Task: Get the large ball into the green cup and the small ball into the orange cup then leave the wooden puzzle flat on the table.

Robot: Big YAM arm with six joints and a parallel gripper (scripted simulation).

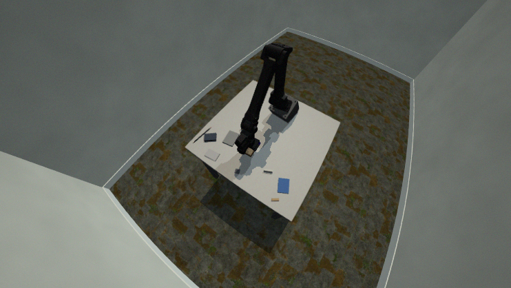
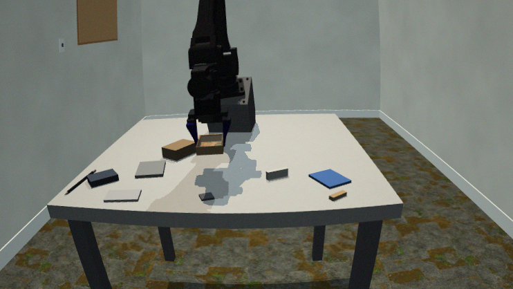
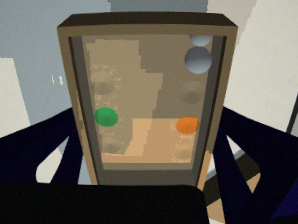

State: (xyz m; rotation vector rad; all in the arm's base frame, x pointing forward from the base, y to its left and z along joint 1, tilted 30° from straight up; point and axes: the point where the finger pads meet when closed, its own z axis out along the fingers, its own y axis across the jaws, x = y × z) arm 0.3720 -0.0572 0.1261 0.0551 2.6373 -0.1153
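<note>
My hand is 1 cm above the wooden puzzle. The rest, counted from my hand: grey slab: 18 cm to the right, 8 cm below, 4 cm behind; then small dark tile: 16 cm ahead, 8 cm below, 2 cm to the right; then brown box: 17 cm behind, 10 cm to the right, 6 cm below.
</note>
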